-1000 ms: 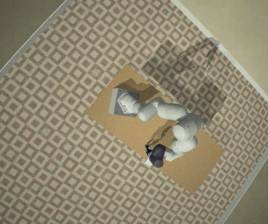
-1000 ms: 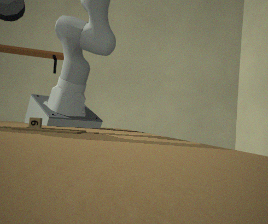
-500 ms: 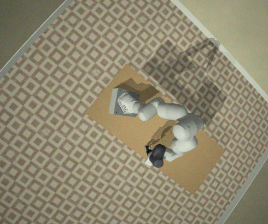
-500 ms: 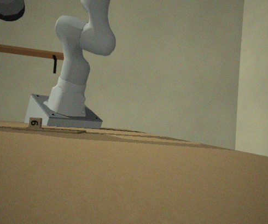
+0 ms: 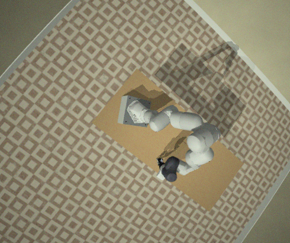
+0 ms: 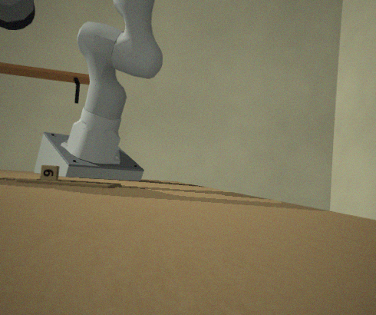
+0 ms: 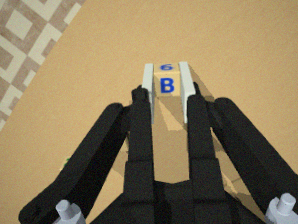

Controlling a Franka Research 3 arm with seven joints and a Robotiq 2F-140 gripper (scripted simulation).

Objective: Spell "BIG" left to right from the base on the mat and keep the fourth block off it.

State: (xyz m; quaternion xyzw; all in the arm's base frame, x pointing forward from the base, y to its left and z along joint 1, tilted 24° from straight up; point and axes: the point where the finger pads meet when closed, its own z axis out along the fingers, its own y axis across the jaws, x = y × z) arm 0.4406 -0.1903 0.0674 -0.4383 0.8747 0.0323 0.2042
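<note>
My gripper is now 250 mm to the right of the thin mat, 30 mm short of it and 30 mm above it.
</note>
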